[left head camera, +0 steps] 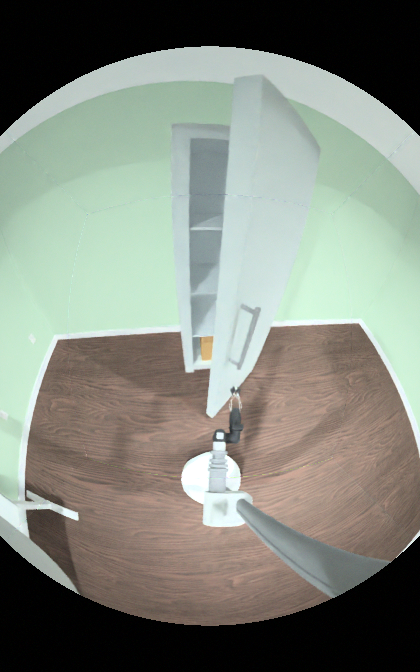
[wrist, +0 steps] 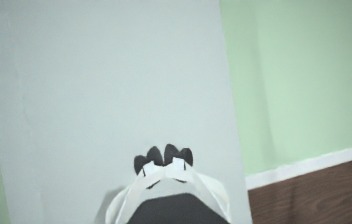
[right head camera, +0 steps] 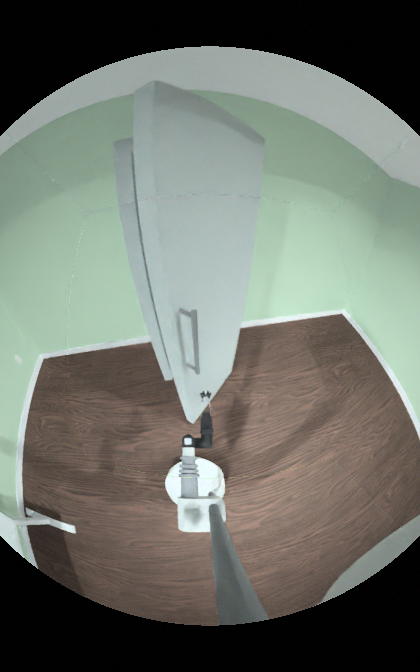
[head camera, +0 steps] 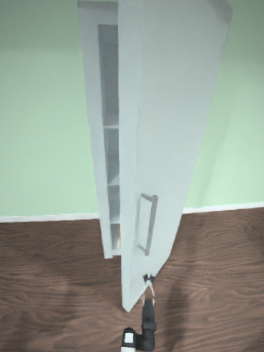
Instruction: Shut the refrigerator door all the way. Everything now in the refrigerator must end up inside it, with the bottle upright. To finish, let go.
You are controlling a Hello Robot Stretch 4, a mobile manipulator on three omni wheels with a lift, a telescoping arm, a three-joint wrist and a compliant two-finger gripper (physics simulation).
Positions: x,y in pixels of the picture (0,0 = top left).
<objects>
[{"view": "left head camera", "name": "refrigerator door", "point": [272,159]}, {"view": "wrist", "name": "my gripper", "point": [163,157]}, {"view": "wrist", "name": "refrigerator door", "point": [92,92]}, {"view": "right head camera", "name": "refrigerator door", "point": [198,168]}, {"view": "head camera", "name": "refrigerator door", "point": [168,65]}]
</objects>
